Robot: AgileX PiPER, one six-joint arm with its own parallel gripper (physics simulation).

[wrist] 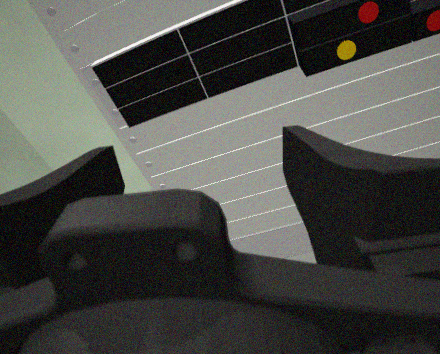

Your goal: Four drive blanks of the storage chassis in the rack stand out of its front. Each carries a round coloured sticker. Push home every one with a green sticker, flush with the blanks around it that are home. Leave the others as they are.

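Observation:
The storage chassis (pixel 135 46) runs across the top of the wrist view, cut off at the top and right. Flush black blanks (pixel 240 37) without stickers fill its left part. To their right, a blank with a red sticker (pixel 368 12) stands out, and a blank with a yellow sticker (pixel 346 50) is just below it and also stands proud. Another red sticker (pixel 435 21) is cut by the right edge; how far its blank stands out is unclear. A green sticker does not show. My gripper (pixel 199 157) is open with nothing between its fingers, which appear below the blanks.
Grey panels (pixel 220 150) with bright seams lie below the chassis. The rack's side rail (pixel 112 112) with small screws slants down at the left. A pale green surface (pixel 45 65) shows beyond it.

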